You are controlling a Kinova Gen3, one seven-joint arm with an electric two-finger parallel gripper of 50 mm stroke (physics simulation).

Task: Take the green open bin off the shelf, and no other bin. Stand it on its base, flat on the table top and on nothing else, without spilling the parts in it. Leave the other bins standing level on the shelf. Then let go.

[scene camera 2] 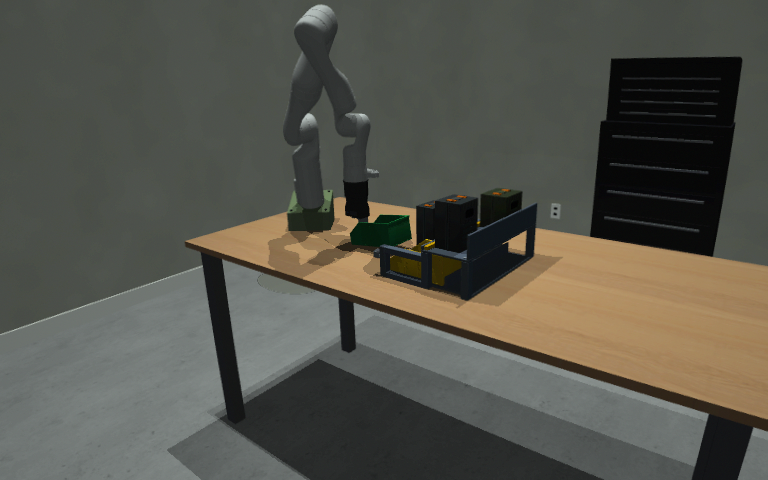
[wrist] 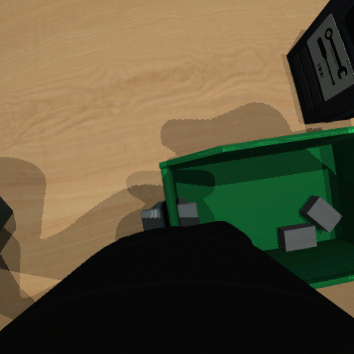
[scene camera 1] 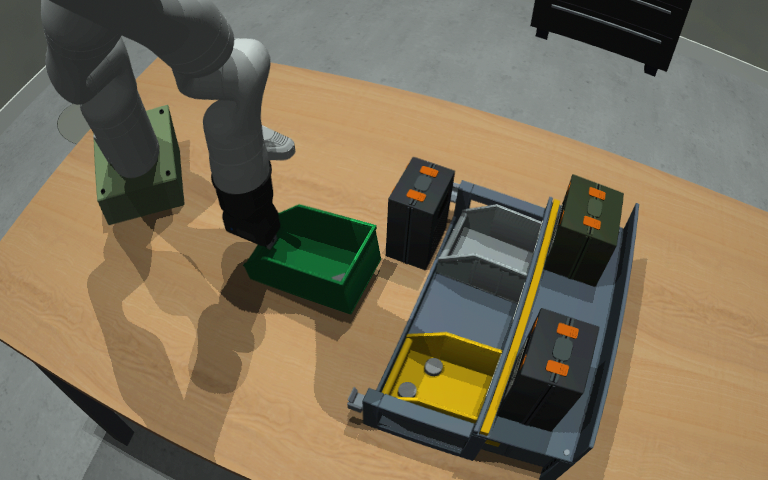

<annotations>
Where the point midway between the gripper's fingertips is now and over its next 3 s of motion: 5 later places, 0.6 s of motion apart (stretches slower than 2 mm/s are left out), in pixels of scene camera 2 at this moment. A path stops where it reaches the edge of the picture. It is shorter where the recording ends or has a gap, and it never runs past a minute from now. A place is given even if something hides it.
My gripper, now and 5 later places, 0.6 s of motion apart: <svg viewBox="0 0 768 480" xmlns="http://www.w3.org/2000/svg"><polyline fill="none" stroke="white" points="363,233 357,236 353,237 358,227 354,208 348,208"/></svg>
</annotations>
